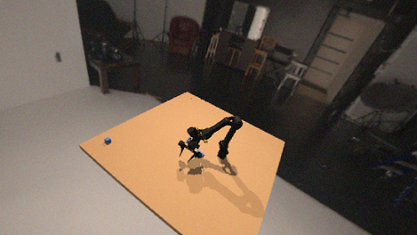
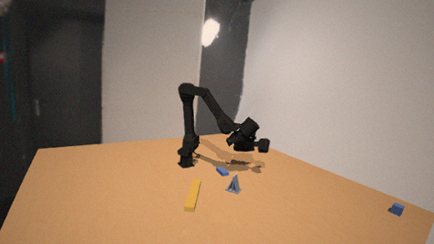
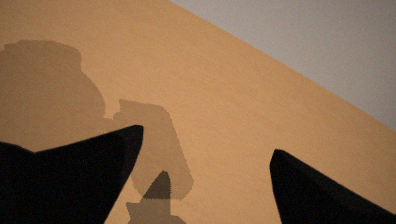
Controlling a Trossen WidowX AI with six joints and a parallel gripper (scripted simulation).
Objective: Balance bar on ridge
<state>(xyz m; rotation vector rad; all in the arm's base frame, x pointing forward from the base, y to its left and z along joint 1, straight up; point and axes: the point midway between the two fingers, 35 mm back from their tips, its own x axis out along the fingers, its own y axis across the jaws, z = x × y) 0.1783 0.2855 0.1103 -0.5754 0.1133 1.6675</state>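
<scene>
Right now my gripper tip is 90 mm short of the yellow bar, 420 mm to the left of it and 90 mm above it. Round my gripper tip: blue cube 560 mm ahead, 180 mm to the left, 80 mm below.
</scene>
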